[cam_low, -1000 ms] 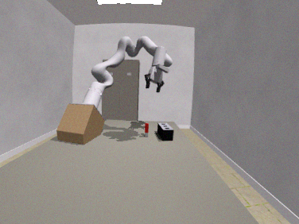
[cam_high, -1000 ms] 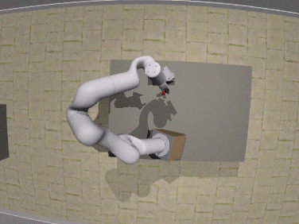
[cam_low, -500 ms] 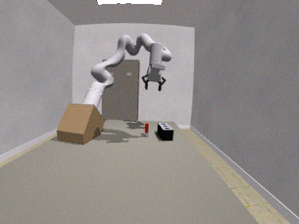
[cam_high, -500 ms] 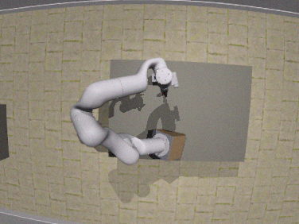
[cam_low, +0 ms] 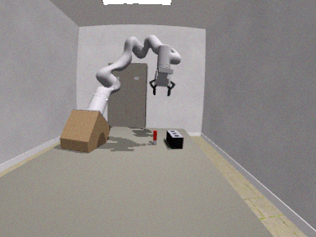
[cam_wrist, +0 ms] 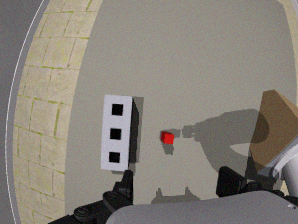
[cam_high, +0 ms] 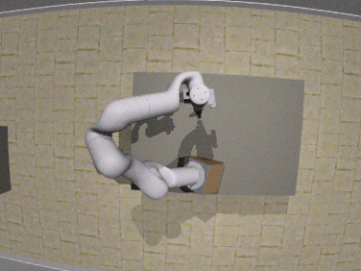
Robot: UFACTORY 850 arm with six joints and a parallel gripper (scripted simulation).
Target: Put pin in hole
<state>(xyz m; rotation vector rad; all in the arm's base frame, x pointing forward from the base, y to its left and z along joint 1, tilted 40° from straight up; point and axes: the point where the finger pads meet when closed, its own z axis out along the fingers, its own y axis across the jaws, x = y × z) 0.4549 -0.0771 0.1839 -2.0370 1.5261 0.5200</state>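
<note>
My hand is 26 cm above the pin, 3 cm past it and 2 cm to the left of it. The rest, counted from my hand: block: 29 cm below, 10 cm ahead, 1 cm to the left.
</note>
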